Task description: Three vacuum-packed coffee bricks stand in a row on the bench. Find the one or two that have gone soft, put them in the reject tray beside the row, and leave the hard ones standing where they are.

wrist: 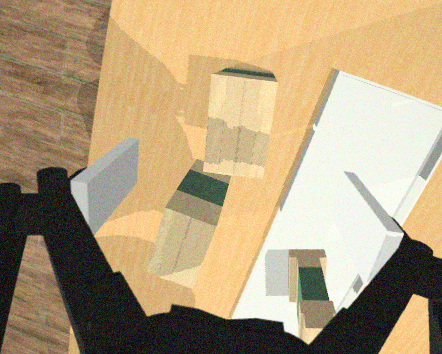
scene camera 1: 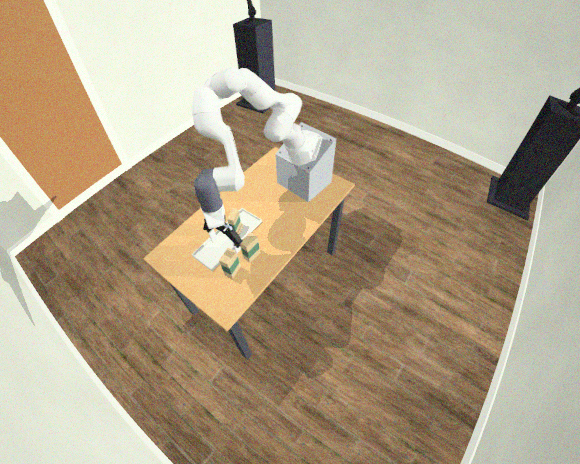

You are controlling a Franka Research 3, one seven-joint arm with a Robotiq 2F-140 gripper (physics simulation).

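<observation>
A tan coffee brick with a green band (scene camera 1: 230,264) (wrist: 240,125) stands upright on the bench (scene camera 1: 175,260) (wrist: 150,30). A second brick (scene camera 1: 250,248) (wrist: 189,225) stands beside it, nearer the robot base. A third brick (scene camera 1: 233,220) (wrist: 312,285) is upright in the white reject tray (scene camera 1: 205,255) (wrist: 385,115), toward the tray's base-side end; its lower part is cut off in the wrist view. My gripper (scene camera 1: 225,241) (wrist: 237,176) is wide open and empty, above the bricks and the tray's edge. Firmness cannot be seen.
The grey box (scene camera 1: 305,175) under the arm's base stands at the far end of the bench. The tray lies alongside the two bricks on the bench. Tall dark stands (scene camera 1: 255,52) (scene camera 1: 530,155) are on the floor by the walls.
</observation>
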